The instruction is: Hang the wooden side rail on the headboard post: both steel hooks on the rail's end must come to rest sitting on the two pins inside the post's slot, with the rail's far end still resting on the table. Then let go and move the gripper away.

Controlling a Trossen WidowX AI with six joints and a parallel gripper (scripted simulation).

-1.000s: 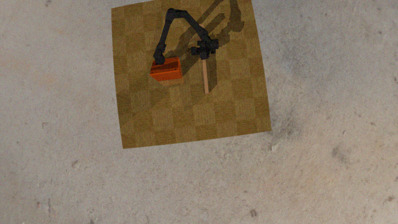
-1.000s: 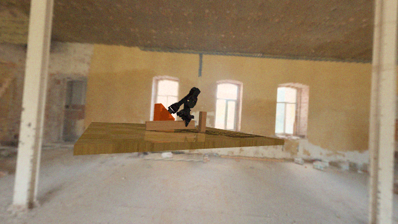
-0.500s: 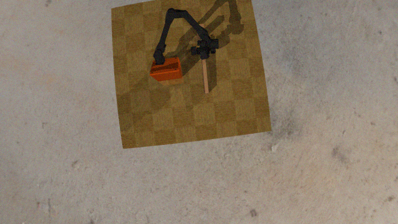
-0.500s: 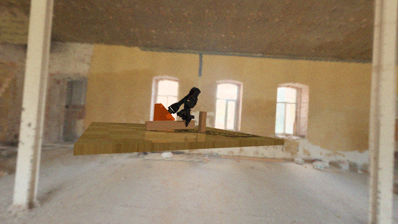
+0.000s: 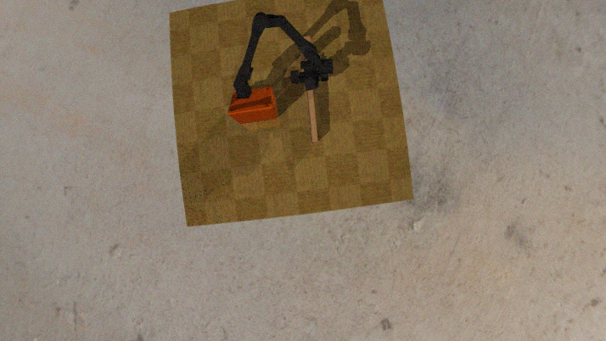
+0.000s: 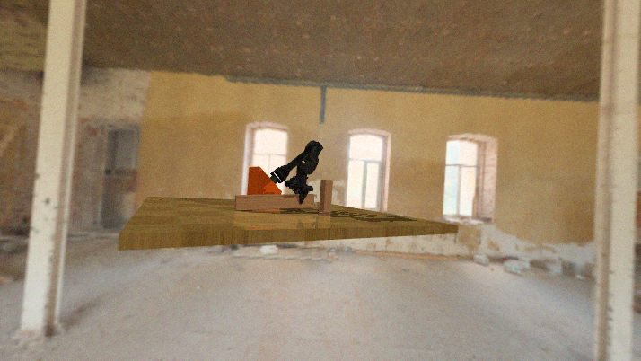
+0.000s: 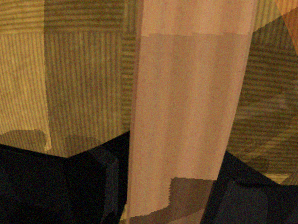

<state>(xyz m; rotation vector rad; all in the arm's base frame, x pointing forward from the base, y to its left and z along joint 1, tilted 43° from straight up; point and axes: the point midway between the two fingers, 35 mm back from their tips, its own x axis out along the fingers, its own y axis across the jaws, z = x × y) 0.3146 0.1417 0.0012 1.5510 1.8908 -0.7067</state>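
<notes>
Right now the headboard post is 20 mm behind my gripper tip, 160 mm to the left of it and 40 mm above it.
</notes>
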